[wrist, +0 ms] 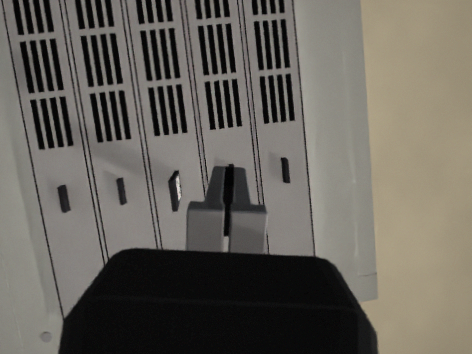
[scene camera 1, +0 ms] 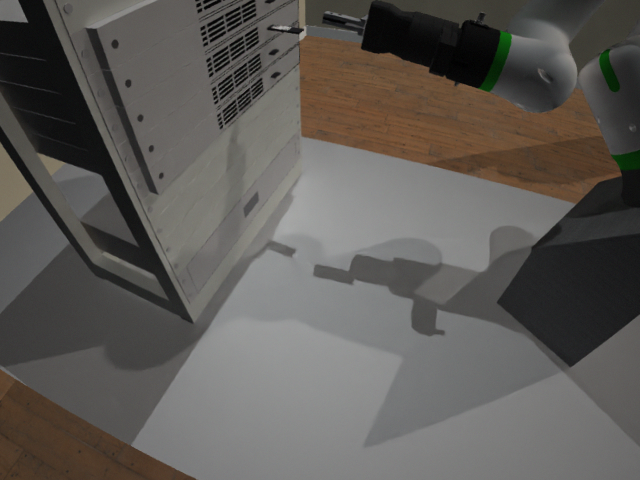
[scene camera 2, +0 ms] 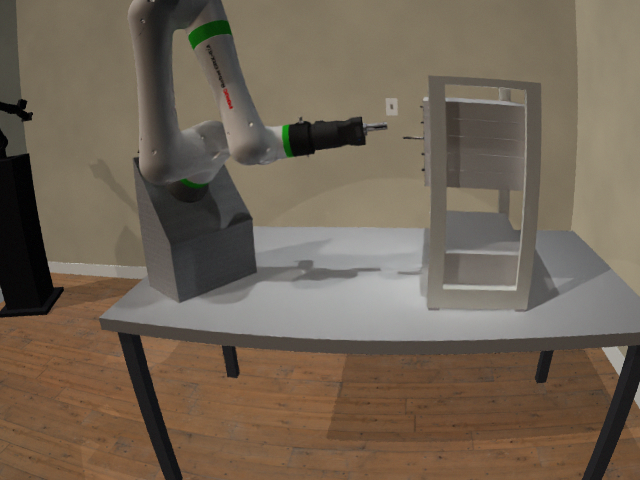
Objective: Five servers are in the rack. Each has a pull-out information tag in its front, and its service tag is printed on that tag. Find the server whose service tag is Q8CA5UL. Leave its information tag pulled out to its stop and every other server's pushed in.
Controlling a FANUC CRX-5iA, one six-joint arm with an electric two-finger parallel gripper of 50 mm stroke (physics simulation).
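Seen in the pictures: gripper, fingertip midpoint: (wrist: 228, 187) (scene camera 1: 324, 17) (scene camera 2: 387, 125); arm's base, origin of the base link: (scene camera 2: 185, 182).
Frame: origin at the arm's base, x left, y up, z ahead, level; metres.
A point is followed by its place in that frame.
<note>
Five stacked servers (scene camera 1: 175, 103) @(x -0.028, y 0.103, z 0.768 m) (scene camera 2: 483, 129) @(x -0.426, y 0.161, z 0.763 m) (wrist: 282, 215) @(x -0.296, y 0.201, z 0.650 m) sit in the rack (scene camera 1: 170, 271) @(x 0.058, y -0.149, z 0.825 m) (scene camera 2: 436, 232) @(x -0.404, y -0.105, z 0.638 m) (wrist: 340, 150) @(x -0.258, y 0.264, z 0.683 m); the wrist view shows them as upright columns. The middle server's information tag (scene camera 1: 285, 28) @(x -0.247, y 0.119, z 0.638 m) (scene camera 2: 412, 137) @(x -0.249, y 0.119, z 0.633 m) (wrist: 175, 191) @(x -0.236, y 0.119, z 0.615 m) sticks far out, its printing too small to read. The two lower servers' tags, the fourth tag (scene camera 1: 273, 52) @(x -0.253, y 0.074, z 0.662 m) (wrist: 121, 191) @(x -0.256, y 0.074, z 0.658 m) and the bottom tag (scene camera 1: 275, 75) @(x -0.254, y 0.030, z 0.661 m) (wrist: 64, 198) @(x -0.257, y 0.030, z 0.659 m), are in. The top server's tag (wrist: 285, 170) @(x -0.256, y 0.205, z 0.658 m) is in. The gripper (scene camera 1: 325, 19) @(x -0.211, y 0.150, z 0.573 m) (scene camera 2: 386, 126) @(x -0.211, y 0.150, z 0.573 m) (wrist: 229, 169) @(x -0.211, y 0.150, z 0.573 m) is shut and empty, clear of the rack; in the wrist view it covers the second server's tag.
The rack stands on a grey table (scene camera 1: 310, 392) @(x 0.195, y -0.325, z 0.596 m) (scene camera 2: 336, 310) @(x -0.321, y -0.325, z 0.391 m). The arm's dark pedestal (scene camera 1: 568, 289) @(x 0.087, y -0.167, z 0.147 m) (scene camera 2: 206, 258) @(x -0.101, y -0.219, z 0.048 m) stands opposite the rack front. The protruding middle tag is an obstacle in front of the servers. A black stand (scene camera 2: 25, 232) is on the floor beyond the table.
</note>
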